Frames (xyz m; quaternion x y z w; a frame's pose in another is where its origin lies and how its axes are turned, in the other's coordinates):
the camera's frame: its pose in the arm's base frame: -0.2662 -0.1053 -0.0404 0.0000 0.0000 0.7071 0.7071
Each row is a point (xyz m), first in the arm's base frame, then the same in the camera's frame.
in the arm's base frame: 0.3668 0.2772 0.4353
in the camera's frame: 0.3825 -0.6330 0.4757
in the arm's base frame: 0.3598 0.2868 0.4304
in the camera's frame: 0.3921 -0.6260 0.4708
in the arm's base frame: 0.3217 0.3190 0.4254
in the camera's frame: 0.4243 -0.5879 0.4658
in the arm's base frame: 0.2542 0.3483 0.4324
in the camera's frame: 0.4536 -0.5204 0.4728
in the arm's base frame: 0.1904 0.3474 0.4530
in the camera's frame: 0.4527 -0.4566 0.4934
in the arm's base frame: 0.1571 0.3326 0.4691
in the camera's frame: 0.4379 -0.4233 0.5095
